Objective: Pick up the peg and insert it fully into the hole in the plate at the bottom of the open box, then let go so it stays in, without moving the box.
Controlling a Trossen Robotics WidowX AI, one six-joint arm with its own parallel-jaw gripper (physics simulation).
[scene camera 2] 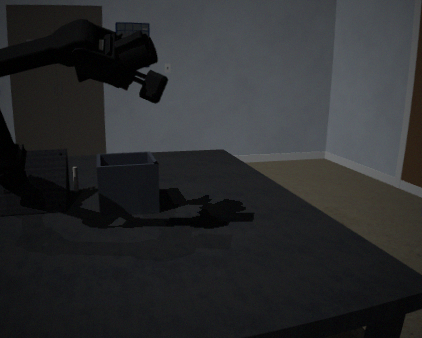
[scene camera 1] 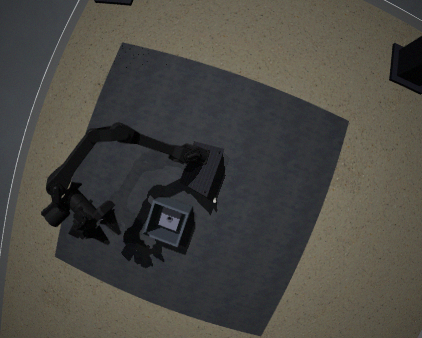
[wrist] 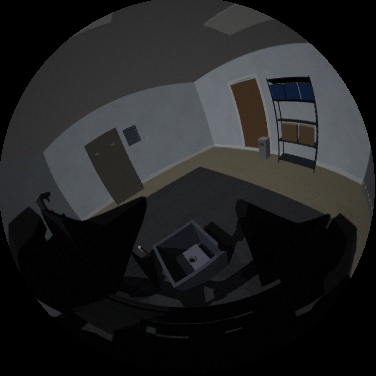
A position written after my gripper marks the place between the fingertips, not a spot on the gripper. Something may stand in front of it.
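Note:
My gripper (scene camera 1: 114, 239) is visible. An open box (scene camera 2: 128, 183) appears together with the gripper (scene camera 2: 138, 79). The gripper (wrist: 192, 203) is visible here as well.

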